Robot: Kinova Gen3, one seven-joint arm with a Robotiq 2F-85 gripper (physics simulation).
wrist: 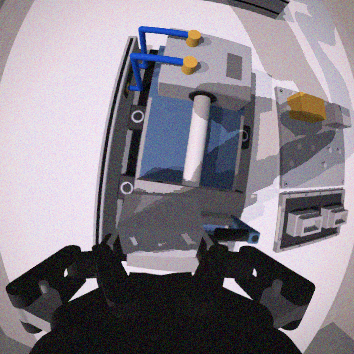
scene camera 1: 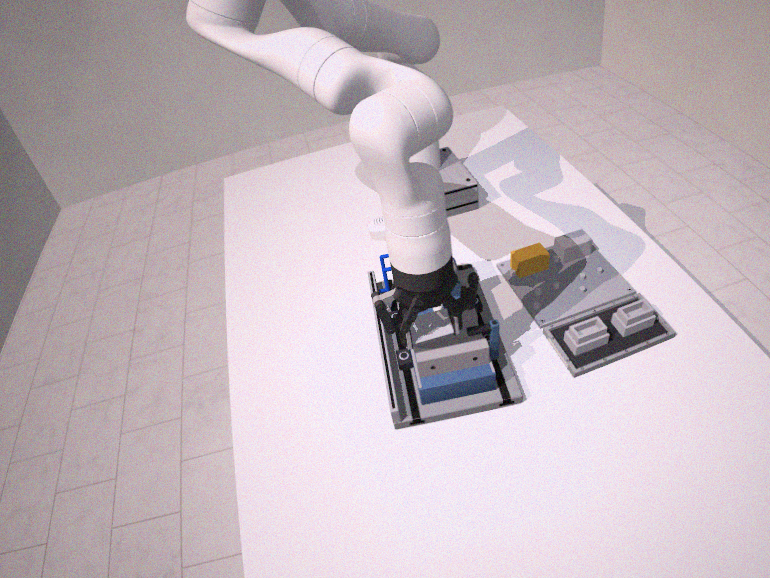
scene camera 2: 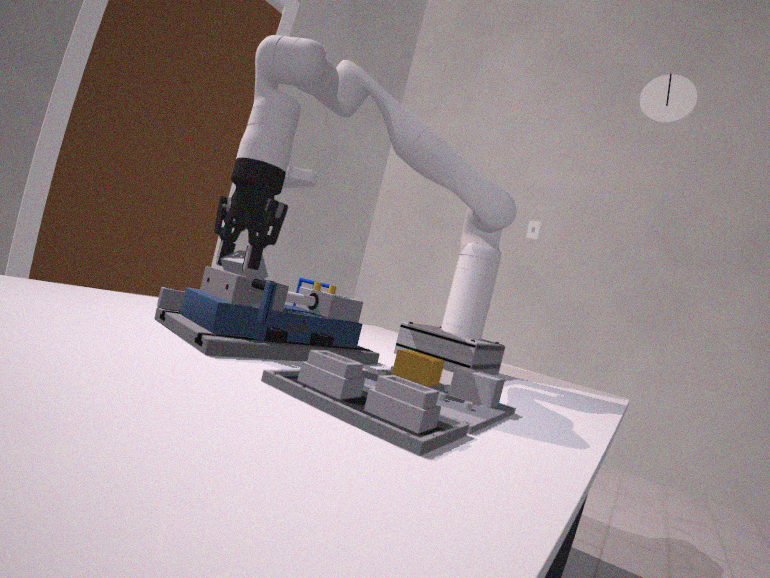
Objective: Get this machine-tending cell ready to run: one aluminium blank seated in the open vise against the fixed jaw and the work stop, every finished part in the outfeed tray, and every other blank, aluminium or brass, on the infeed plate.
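Places are measured from the arm's base along level axes (x ahead, y left, z up), in centimetres.
Pixels of known places: gripper, fingertip midpoint: (wrist: 159,239) (scene camera 1: 431,337) (scene camera 2: 235,269); arm's base, origin of the base link: (scene camera 2: 460,334).
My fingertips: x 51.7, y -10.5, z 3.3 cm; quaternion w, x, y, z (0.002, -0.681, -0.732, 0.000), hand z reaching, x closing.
Note:
For each thing: its middle in the pictures, then the offset to it from my fingertips. "*": a spot on its surface instead.
- grey aluminium blank, body centre: (wrist: 160,226) (scene camera 1: 428,328) (scene camera 2: 244,267) dx -1.4, dy +0.0, dz +0.6 cm
- blue work stop, surface spot: (scene camera 2: 266,304) (scene camera 1: 498,337) * dx +0.3, dy +9.8, dz -3.2 cm
- brass blank, body centre: (scene camera 2: 418,367) (scene camera 1: 529,260) (wrist: 306,107) dx -18.4, dy +22.5, dz -7.5 cm
- infeed plate, body centre: (scene camera 2: 426,394) (scene camera 1: 564,278) (wrist: 316,140) dx -14.0, dy +27.4, dz -9.7 cm
- outfeed tray, surface spot: (scene camera 2: 348,414) (scene camera 1: 638,349) * dx +5.1, dy +31.4, dz -9.3 cm
My gripper (scene camera 1: 430,332) (scene camera 2: 238,261) (wrist: 159,239) is shut on a grey aluminium blank (wrist: 155,222) over the vise's jaw gap. The blank's lower part is hidden behind the fixed jaw (scene camera 1: 450,358) (scene camera 2: 217,284) in scene camera 2, so its seating cannot be told. The blue work stop (scene camera 1: 494,339) (scene camera 2: 266,304) stands beside the gap. A brass blank (scene camera 1: 529,260) (scene camera 2: 417,367) (wrist: 306,107) and an aluminium blank (scene camera 1: 573,245) (scene camera 2: 477,386) (wrist: 339,116) stand on the infeed plate (scene camera 1: 559,311) (wrist: 310,172). Two stepped finished parts (scene camera 1: 585,335) (scene camera 1: 633,317) sit in the outfeed tray (scene camera 1: 625,355) (scene camera 2: 348,414).
The vise's blue body (scene camera 1: 457,385) (scene camera 2: 217,314) (wrist: 220,145) sits on a grey base. Its cylinder block (scene camera 2: 338,307) (wrist: 210,70) with blue hoses (wrist: 160,59) lies toward the robot's base. The plate and tray are beside the vise, on the work stop's side.

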